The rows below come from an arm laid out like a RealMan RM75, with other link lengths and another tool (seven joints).
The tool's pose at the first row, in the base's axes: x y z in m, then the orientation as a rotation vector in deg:
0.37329, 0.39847, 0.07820, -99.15, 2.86, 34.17
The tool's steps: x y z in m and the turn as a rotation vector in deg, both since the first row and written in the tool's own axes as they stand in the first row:
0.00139, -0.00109, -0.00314, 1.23, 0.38, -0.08
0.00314, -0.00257, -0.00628, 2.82, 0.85, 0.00
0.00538, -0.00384, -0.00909, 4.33, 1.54, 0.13
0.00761, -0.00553, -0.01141, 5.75, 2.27, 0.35
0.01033, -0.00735, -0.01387, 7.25, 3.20, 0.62
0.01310, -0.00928, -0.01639, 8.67, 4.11, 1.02
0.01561, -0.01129, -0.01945, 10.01, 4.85, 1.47
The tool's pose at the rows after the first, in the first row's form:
0.37600, 0.39624, 0.07900, -98.07, 3.41, 33.64
0.37917, 0.39421, 0.08000, -96.67, 4.27, 33.11
0.38256, 0.39257, 0.08057, -95.42, 5.29, 32.43
0.38591, 0.39149, 0.08146, -94.27, 6.38, 31.80
0.38979, 0.39045, 0.08228, -93.09, 7.66, 31.02
0.39376, 0.38940, 0.08319, -91.98, 9.01, 30.36
0.39774, 0.38779, 0.08434, -90.90, 10.26, 29.89

